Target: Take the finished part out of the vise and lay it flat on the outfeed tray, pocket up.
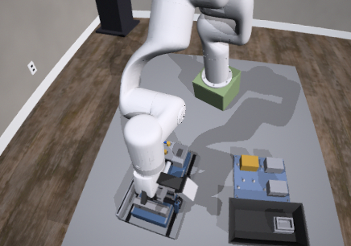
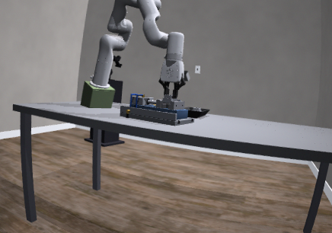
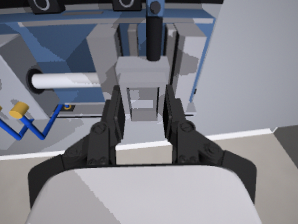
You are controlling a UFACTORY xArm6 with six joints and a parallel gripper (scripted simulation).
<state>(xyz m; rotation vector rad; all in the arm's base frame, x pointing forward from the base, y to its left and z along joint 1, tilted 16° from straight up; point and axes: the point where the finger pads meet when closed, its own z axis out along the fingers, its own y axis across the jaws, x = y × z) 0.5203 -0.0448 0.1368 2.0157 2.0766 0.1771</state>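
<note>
The white rod lies 80 mm behind my hand and 50 mm below it. The rest, counted from my hand: blue fixture plate (200 mm behind, 310 mm to the left, 120 mm below); orange block (240 mm behind, 260 mm to the left, 100 mm below).
</note>
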